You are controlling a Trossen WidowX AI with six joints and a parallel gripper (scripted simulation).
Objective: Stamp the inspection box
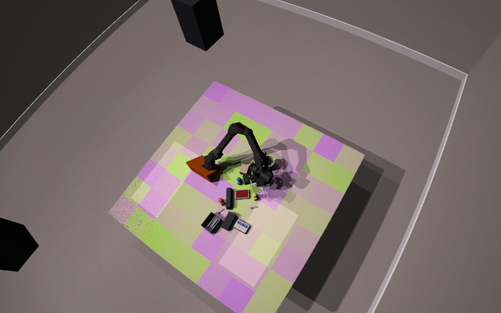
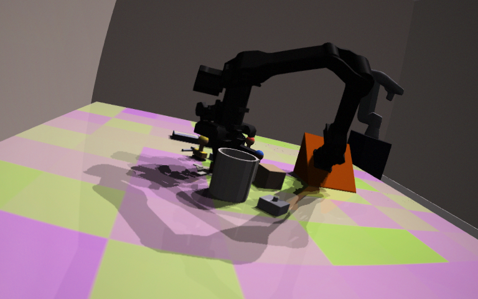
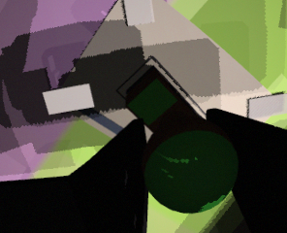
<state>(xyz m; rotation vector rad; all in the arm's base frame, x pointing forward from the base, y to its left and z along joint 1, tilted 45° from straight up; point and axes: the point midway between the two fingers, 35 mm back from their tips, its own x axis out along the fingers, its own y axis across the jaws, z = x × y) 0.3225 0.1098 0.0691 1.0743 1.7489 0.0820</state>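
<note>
The green-knobbed stamp lies right at my gripper tip. The rest, counted from my gripper tip: brown block: 130 mm behind, 10 mm to the left; card: 30 mm below; yellow-knobbed stamp: 100 mm to the right, 40 mm ahead.
</note>
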